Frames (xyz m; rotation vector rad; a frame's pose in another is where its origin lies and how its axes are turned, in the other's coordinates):
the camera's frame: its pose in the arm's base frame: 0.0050 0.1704 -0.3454 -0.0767 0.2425 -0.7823
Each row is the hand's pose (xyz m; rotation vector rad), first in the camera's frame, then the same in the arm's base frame.
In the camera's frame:
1: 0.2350 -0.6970 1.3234 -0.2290 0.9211 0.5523
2: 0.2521 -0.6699 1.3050 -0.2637 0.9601 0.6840
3: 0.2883 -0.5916 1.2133 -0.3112 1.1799 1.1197
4: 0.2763 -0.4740 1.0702 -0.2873 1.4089 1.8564
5: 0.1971 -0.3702 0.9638 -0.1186 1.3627 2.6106
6: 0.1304 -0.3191 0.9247 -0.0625 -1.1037 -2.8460
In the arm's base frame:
1: 0.0093 -0.5172 1.0035 0.1399 1.1749 -0.1853
2: 0.0351 -0.5097 0.9782 0.1389 1.2140 -0.0435
3: 0.0913 -0.4778 0.8702 0.2327 1.3851 0.4298
4: 0.1291 -0.3830 0.7151 0.4204 1.4670 1.2108
5: 0.1204 -0.2514 0.6104 0.6125 1.2359 1.9482
6: 0.1005 -0.1673 0.5770 0.7201 0.9498 2.3008

